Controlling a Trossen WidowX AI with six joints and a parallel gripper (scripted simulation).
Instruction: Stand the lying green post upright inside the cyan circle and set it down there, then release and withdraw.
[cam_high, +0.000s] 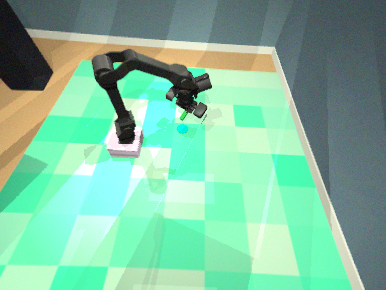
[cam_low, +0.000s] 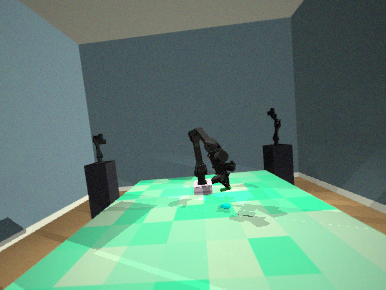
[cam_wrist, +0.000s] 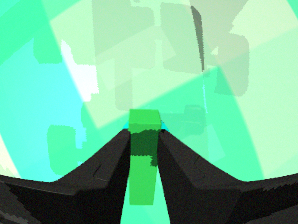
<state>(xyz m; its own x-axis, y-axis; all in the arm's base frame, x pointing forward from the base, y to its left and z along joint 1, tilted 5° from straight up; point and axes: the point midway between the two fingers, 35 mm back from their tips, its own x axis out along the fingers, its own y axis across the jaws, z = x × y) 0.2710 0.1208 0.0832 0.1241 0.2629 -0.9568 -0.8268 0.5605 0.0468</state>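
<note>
Right now my gripper tip is 2 cm past the cyan circle, 2 cm to the left of it and 12 cm above it. Also, from my gripper tip: green post (1 cm behind, 2 cm to the right, 1 cm below).
</note>
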